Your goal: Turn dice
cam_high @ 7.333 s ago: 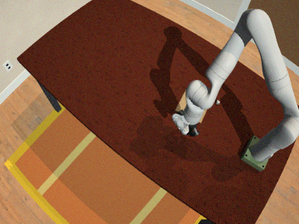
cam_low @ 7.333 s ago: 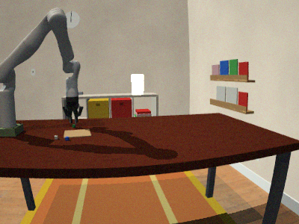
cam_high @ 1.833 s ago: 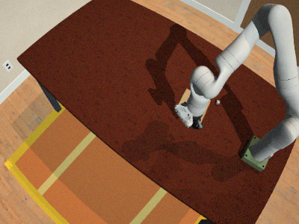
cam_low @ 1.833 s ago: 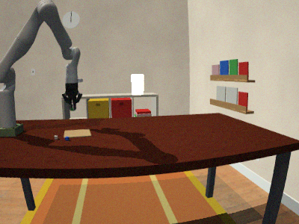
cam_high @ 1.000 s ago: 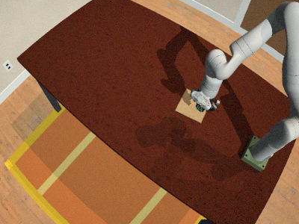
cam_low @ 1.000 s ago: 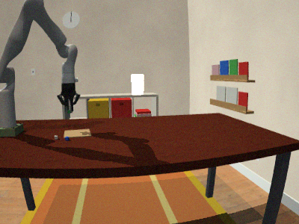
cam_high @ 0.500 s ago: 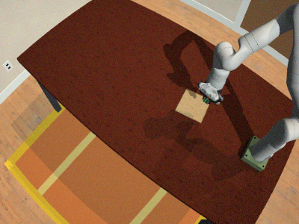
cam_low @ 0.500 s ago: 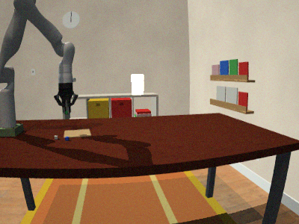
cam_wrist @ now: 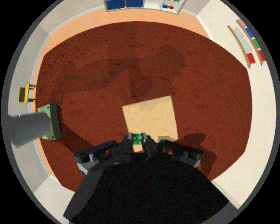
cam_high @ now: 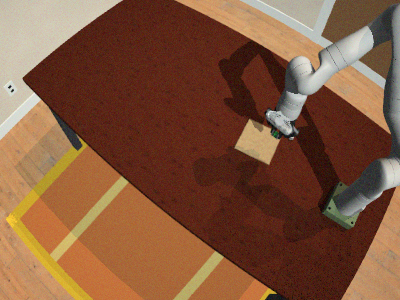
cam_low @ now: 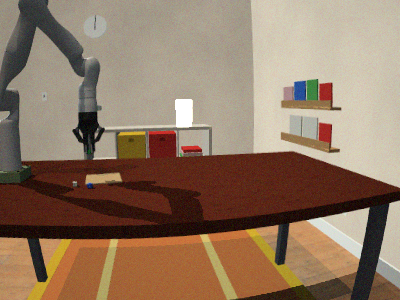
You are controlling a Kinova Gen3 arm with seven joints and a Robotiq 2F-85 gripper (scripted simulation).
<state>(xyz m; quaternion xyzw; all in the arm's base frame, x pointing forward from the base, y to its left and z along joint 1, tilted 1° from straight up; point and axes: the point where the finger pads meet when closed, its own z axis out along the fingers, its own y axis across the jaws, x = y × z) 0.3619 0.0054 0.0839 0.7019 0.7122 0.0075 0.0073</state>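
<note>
The tan mat is 12 cm below my hand and 5 cm ahead of it. The rest, counted from my hand: white die 11 cm below, 10 cm to the right, 4 cm behind; green die 1 cm below; blue die 12 cm to the right, 11 cm below, 2 cm ahead.
</note>
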